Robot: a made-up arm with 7 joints. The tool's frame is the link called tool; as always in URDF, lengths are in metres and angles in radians. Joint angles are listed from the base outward. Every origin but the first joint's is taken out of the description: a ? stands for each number. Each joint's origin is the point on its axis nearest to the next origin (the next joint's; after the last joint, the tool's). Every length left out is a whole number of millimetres.
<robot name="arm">
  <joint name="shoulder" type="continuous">
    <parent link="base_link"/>
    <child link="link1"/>
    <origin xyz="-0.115 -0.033 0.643" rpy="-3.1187 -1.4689 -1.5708"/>
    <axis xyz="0 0 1"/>
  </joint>
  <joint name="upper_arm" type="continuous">
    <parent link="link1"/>
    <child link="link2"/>
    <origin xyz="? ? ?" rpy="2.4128 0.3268 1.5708"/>
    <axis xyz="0 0 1"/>
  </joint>
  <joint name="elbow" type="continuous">
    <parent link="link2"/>
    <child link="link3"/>
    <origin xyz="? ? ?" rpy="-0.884 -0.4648 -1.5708"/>
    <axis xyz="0 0 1"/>
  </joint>
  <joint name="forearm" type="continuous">
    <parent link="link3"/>
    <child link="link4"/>
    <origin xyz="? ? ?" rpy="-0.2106 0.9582 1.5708"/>
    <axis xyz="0 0 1"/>
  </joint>
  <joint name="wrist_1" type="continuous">
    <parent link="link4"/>
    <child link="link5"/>
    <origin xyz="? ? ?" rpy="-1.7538 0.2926 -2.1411"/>
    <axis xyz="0 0 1"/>
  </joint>
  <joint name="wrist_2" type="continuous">
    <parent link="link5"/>
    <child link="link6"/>
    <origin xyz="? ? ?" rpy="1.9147 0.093 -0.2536"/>
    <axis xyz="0 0 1"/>
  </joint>
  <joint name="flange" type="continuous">
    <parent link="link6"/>
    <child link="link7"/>
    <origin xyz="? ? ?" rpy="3.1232 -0.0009 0"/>
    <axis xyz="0 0 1"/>
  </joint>
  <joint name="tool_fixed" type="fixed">
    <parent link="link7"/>
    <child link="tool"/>
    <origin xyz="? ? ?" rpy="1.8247 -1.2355 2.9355"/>
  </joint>
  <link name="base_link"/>
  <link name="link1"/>
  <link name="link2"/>
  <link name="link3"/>
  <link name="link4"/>
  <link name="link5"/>
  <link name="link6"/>
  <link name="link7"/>
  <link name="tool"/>
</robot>
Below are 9 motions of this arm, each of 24 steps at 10 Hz.
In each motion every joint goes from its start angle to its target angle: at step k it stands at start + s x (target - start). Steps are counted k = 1, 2, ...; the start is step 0. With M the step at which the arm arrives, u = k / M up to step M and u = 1 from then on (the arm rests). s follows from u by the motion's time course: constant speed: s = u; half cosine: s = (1 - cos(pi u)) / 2; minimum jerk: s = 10 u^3 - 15 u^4 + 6 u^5.
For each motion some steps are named. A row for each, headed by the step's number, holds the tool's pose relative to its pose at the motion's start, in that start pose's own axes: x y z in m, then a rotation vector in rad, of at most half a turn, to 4 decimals.
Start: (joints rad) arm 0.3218 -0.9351 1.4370 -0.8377 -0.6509 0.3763 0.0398
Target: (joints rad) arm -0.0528 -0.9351 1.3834 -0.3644 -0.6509 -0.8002 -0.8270
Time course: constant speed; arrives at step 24
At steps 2, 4, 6, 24:
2: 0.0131 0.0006 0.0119 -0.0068 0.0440 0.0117
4: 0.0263 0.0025 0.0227 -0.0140 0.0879 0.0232
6: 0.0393 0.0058 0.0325 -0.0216 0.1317 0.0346
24: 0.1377 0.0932 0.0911 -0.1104 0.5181 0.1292

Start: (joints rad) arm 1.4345 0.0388 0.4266 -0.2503 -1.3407 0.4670 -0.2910
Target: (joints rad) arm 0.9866 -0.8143 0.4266 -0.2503 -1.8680 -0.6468 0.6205
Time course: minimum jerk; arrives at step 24
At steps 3, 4, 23, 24:
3: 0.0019 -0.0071 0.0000 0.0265 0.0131 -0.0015
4: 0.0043 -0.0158 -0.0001 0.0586 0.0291 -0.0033
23: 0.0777 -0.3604 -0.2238 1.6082 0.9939 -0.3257
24: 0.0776 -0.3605 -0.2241 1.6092 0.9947 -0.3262

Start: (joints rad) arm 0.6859 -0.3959 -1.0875 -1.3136 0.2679 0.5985 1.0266
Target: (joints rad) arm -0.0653 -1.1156 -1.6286 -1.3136 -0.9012 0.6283 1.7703
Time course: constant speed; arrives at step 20
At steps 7, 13, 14, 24:
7: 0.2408 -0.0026 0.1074 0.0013 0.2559 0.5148
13: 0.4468 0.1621 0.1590 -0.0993 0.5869 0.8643
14: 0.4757 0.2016 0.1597 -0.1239 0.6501 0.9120
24: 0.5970 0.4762 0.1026 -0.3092 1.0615 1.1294

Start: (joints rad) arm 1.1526 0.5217 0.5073 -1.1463 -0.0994 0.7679 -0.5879
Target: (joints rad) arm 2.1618 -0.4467 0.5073 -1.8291 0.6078 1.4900 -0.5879
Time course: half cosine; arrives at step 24
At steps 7, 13, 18, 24:
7: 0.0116 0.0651 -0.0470 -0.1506 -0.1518 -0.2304
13: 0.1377 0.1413 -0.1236 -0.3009 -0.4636 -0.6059
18: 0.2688 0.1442 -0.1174 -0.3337 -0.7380 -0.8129
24: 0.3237 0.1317 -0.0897 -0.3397 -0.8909 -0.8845

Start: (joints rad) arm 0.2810 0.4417 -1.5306 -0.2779 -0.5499 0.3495 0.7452
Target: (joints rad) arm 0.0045 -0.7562 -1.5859 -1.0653 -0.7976 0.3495 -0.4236
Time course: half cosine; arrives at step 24
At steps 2, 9, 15, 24:
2: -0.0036 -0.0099 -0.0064 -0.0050 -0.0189 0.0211
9: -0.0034 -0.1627 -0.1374 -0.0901 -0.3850 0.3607
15: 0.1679 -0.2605 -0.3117 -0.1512 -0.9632 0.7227
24: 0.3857 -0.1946 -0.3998 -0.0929 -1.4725 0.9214

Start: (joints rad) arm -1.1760 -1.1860 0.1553 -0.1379 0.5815 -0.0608 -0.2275
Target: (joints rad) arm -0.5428 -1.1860 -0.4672 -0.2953 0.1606 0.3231 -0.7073
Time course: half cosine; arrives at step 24
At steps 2, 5, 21, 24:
2: 0.0017 -0.0009 -0.0027 0.0054 -0.0048 -0.0006
5: 0.0098 -0.0057 -0.0175 0.0329 -0.0309 -0.0045
21: 0.0780 0.0166 -0.2457 0.2937 -0.4308 -0.2243
24: 0.0820 0.0231 -0.2570 0.3033 -0.4504 -0.2456

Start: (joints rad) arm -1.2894 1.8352 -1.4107 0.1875 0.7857 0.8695 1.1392
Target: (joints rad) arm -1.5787 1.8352 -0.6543 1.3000 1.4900 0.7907 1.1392
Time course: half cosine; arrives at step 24
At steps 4, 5, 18, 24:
4: -0.0505 0.0249 -0.0352 -0.0583 -0.0771 -0.0046
5: -0.0770 0.0355 -0.0569 -0.0882 -0.1194 -0.0048
18: -0.3472 -0.2650 -0.5713 -0.3829 -0.9174 0.3889
24: -0.3193 -0.4091 -0.6144 -0.3599 -1.0175 0.5459

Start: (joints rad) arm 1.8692 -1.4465 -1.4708 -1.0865 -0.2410 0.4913 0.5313
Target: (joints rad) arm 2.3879 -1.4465 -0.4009 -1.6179 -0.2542 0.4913 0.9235
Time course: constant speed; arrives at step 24
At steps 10, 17, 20, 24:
10: 0.0399 -0.1260 -0.0102 0.2226 0.2533 -0.0527
17: 0.0505 -0.2132 -0.0240 0.3715 0.4119 -0.1282
20: 0.0497 -0.2499 -0.0299 0.4336 0.4731 -0.1698
24: 0.0431 -0.2977 -0.0367 0.5149 0.5470 -0.2332

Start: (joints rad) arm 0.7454 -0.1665 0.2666 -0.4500 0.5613 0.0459 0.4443
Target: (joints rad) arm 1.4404 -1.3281 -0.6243 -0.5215 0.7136 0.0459 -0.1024
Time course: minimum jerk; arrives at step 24
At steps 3, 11, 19, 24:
3: -0.0026 -0.0095 -0.0125 0.0237 -0.0223 0.0108
11: 0.0603 -0.1261 -0.3702 0.6844 -0.5036 0.2718
19: 0.2911 0.1037 -0.6542 1.6384 -0.8579 0.6023
24: 0.3130 0.1510 -0.6625 1.7629 -0.8820 0.6479

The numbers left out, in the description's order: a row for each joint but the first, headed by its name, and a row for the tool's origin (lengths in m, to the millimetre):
upper_arm: -0.053 0.02 0
elbow: 0.045 -0.02 0
forearm: 0.357 -0.165 0
wrist_1: -0.255 0.196 0
wrist_2: -0.349 -0.364 0
flange: -0.135 -0.066 0
tool: 0.066 0.152 0

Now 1 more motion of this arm.
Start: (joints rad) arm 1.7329 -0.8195 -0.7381 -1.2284 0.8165 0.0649 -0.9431
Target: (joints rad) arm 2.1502 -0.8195 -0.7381 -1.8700 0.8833 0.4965 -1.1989
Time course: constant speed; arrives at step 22
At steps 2, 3, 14, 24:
2: 0.0179 -0.0083 -0.0079 0.0033 0.0156 0.0572
3: 0.0270 -0.0120 -0.0122 0.0050 0.0222 0.0867
14: 0.1289 -0.0306 -0.0708 0.0267 0.0337 0.4402
24: 0.2009 -0.0156 -0.1217 0.0546 -0.0333 0.7157

